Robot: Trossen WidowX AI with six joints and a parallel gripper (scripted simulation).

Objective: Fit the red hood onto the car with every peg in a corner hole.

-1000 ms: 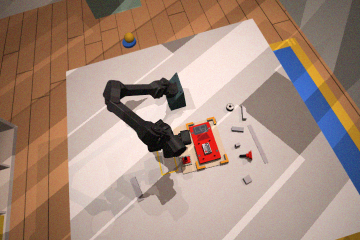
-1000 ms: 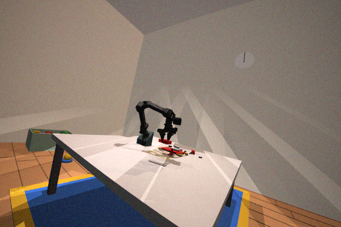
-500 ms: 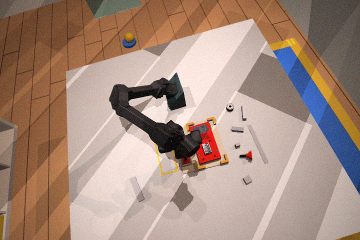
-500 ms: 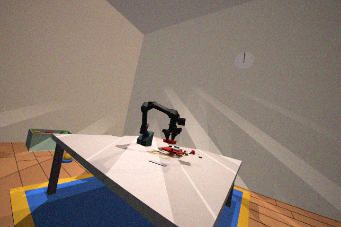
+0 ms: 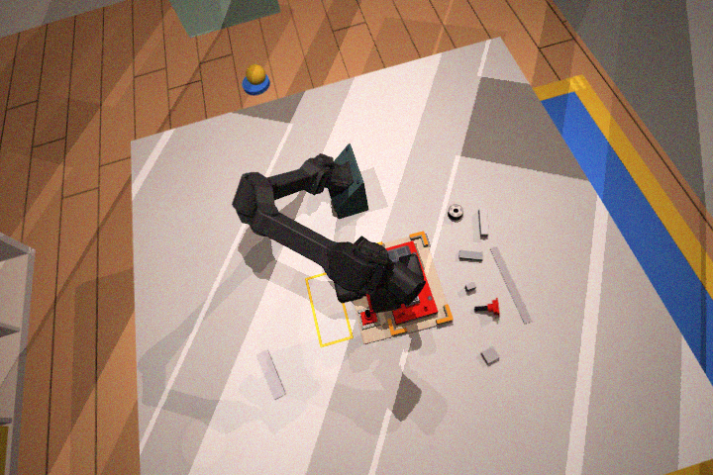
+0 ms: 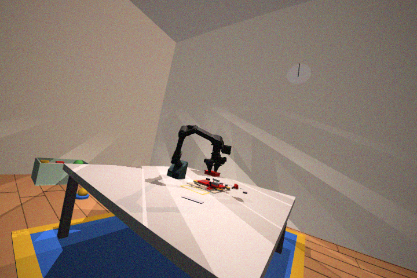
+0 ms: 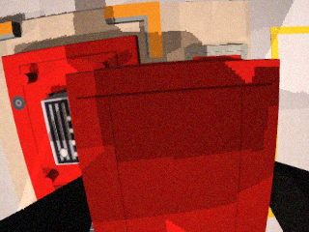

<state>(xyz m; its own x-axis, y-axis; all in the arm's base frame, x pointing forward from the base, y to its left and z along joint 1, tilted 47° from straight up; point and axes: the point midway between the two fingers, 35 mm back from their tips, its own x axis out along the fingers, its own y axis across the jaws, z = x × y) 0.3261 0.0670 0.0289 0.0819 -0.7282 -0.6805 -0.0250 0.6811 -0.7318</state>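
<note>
Now: the engine block 7 cm to the left of my gripper tip and 9 cm below it. Also, from my gripper tip: red hood right at my gripper tip; then grey bar 2 cm ahead, 32 cm to the left, 11 cm below.
</note>
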